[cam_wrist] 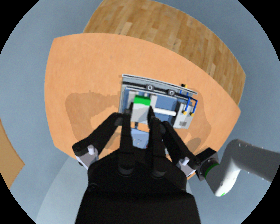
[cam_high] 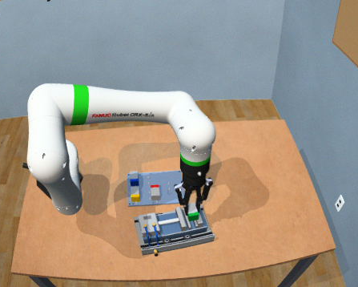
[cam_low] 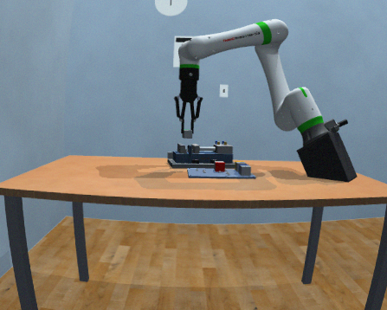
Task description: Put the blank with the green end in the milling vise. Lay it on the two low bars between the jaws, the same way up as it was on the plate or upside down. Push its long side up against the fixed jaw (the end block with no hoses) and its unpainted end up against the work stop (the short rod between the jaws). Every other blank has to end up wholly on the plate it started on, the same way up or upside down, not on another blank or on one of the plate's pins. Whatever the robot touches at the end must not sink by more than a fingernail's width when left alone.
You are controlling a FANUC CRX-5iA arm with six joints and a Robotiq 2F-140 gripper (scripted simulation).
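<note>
Right now my hand is 3 cm short of the fixed jaw, 2 cm to the right of it and 10 cm above it. From my hand the other things lie so: hosed end block: 17 cm behind, 10 cm below; grey jaw block: 4 cm behind, 1 cm to the left, 10 cm below; green-ended blank: 3 cm below.
</note>
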